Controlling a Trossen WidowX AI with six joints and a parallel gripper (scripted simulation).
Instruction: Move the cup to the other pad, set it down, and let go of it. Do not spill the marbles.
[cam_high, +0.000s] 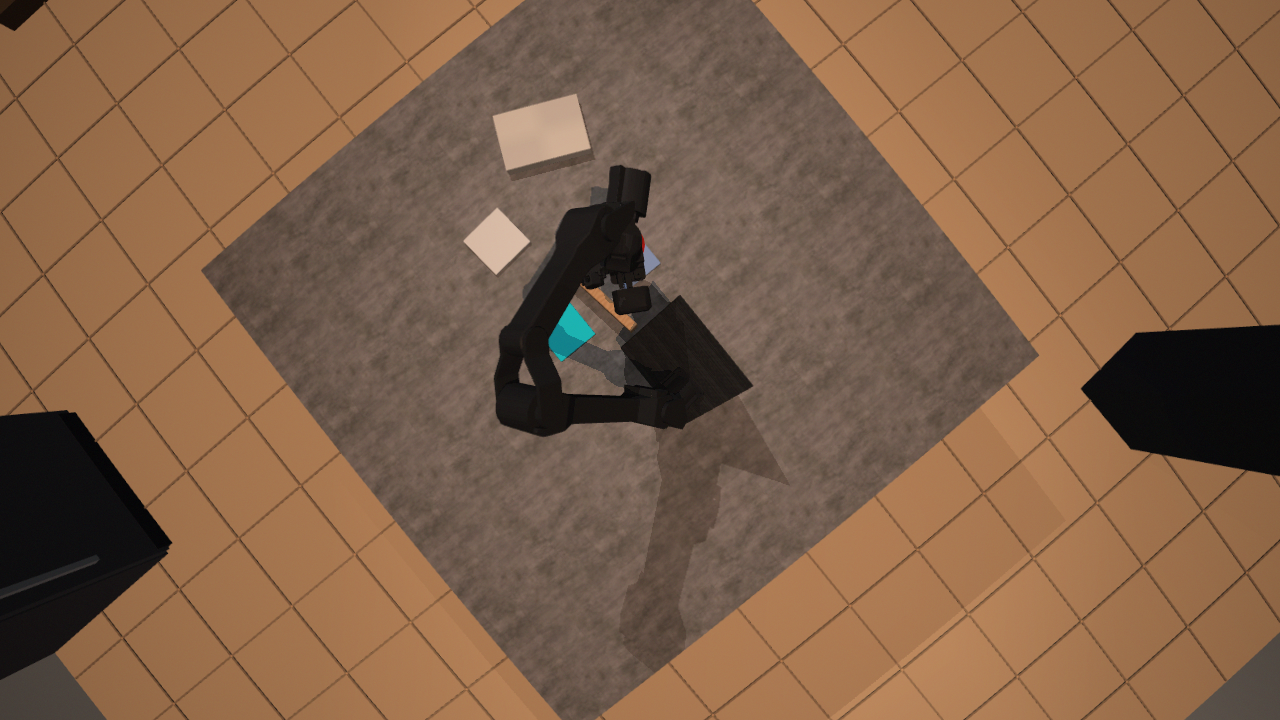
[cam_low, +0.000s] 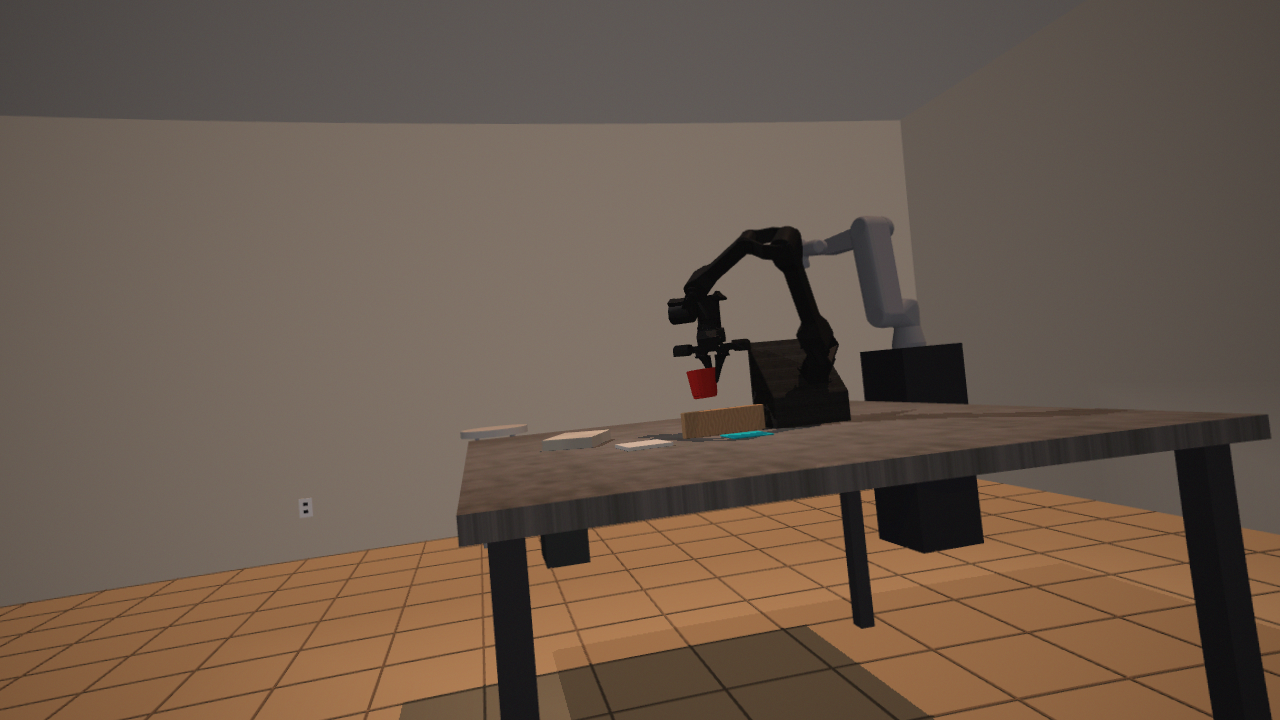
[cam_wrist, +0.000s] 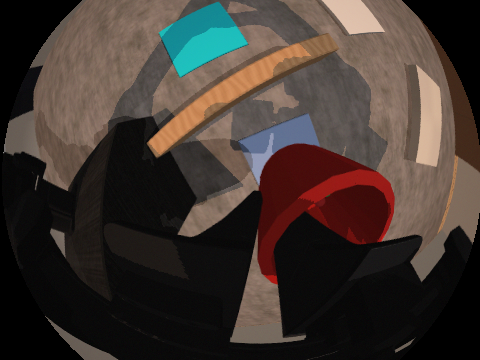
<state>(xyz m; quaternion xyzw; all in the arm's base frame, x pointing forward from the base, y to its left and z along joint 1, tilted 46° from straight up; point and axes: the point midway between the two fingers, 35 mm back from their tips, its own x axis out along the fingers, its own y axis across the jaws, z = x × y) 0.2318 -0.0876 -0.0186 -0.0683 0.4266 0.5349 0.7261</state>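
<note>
My gripper tip is 17 cm to the right of the cyan pad, 13 cm above it and 1 cm short of it. Round my gripper tip: grey-blue pad: 13 cm below, 3 cm to the right, 3 cm ahead; then red cup: 3 cm ahead, 2 cm to the right; then wooden bar: 10 cm below, 7 cm to the left, 2 cm ahead.
</note>
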